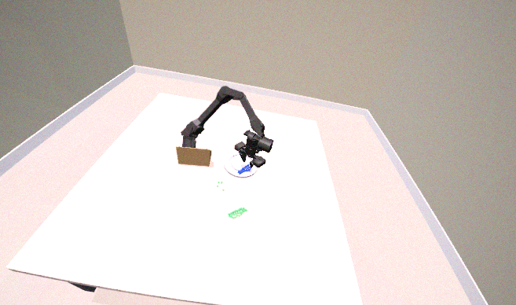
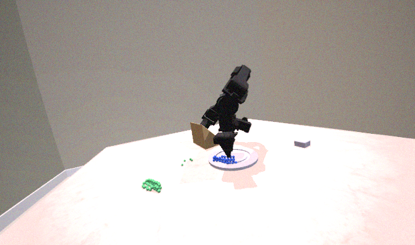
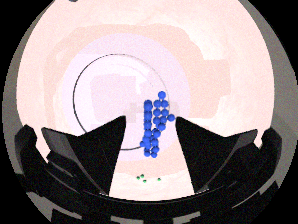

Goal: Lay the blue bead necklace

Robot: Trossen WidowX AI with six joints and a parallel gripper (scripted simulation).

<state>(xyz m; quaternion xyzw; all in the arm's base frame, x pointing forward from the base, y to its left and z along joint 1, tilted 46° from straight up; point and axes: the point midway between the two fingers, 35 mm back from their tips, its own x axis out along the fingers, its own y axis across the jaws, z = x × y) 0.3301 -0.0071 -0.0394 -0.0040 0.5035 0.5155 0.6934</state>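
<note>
The round white bead board lies 4 cm behind my gripper tip, 3 cm to the left of it and 3 cm below it. The rest, counted from my gripper tip: small grey block: 33 cm to the left, 7 cm ahead, 3 cm below.
</note>
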